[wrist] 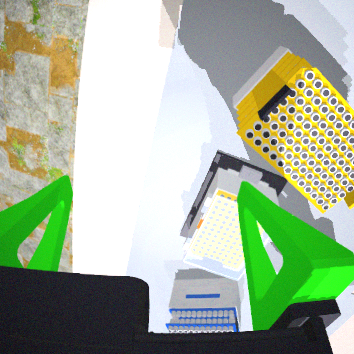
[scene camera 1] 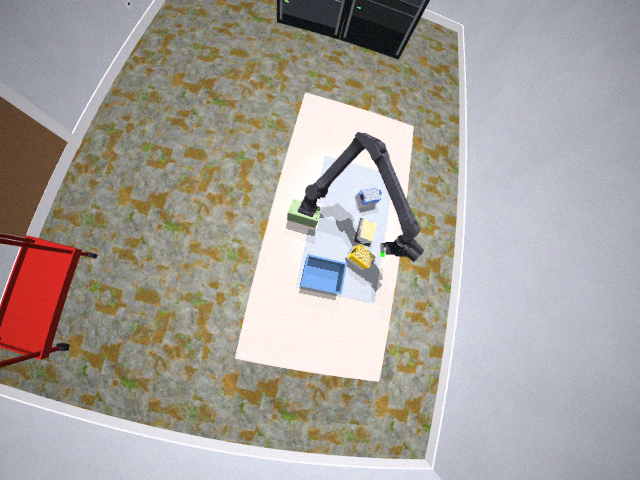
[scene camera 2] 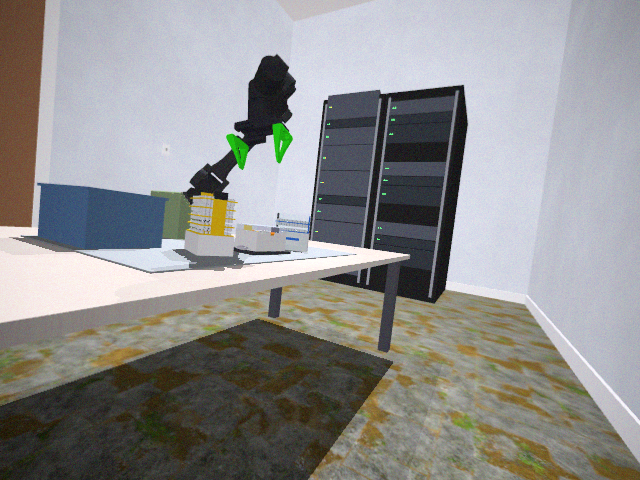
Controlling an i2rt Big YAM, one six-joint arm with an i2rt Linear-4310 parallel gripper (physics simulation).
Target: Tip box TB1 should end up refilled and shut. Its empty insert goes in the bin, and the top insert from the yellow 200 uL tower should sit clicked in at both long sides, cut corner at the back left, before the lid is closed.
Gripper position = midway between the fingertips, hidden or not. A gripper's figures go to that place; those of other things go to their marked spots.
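My gripper [wrist: 154, 186] is 0.15 m from the lens. I see a clear lid [wrist: 215, 246] that is 0.37 m from the lens, and a blue-and-white tip box [wrist: 201, 304] that is 0.50 m from the lens. The marked spots on the clear lid and the blue-and-white tip box are 0.16 m apart.
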